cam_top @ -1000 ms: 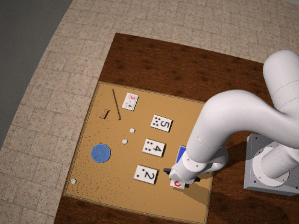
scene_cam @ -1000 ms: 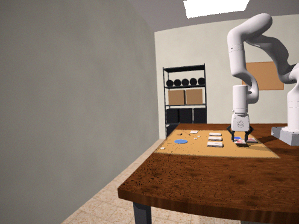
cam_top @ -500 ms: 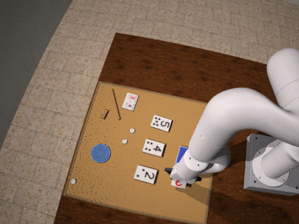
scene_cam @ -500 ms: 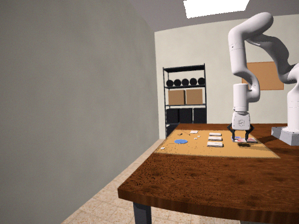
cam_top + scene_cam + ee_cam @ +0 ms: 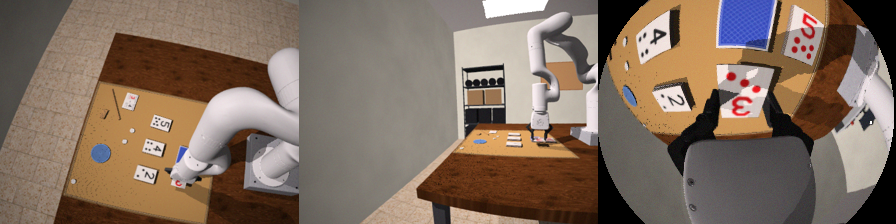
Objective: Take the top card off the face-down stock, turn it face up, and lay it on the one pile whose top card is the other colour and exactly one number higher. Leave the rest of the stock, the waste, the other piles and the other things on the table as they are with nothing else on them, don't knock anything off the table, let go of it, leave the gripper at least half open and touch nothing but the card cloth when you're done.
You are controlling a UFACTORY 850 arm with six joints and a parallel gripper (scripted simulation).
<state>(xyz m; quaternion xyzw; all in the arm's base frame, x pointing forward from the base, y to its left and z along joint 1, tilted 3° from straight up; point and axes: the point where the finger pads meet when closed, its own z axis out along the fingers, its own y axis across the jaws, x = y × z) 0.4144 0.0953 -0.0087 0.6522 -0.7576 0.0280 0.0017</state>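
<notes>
My hand is 10 mm above the blue-backed card. Round my hand: tan card cloth (160 mm ahead, 120 mm to the right, 60 mm below).
</notes>
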